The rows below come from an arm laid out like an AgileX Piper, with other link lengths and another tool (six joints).
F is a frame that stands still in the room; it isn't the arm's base.
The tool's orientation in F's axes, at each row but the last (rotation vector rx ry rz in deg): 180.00, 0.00, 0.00; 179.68, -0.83, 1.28; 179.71, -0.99, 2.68; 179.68, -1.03, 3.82
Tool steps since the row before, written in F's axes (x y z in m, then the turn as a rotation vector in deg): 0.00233, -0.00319, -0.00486, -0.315, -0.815, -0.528; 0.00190, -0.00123, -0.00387, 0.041, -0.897, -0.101; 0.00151, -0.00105, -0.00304, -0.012, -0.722, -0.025; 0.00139, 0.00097, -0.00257, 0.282, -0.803, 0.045
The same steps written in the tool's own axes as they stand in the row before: 0.00233, 0.00319, 0.00486, -0.315, 0.815, 0.528; 0.00186, 0.00119, 0.00390, 0.048, 0.896, 0.107; 0.00143, 0.00102, 0.00309, -0.005, 0.722, 0.028; 0.00127, -0.00100, 0.00262, 0.293, 0.800, -0.029
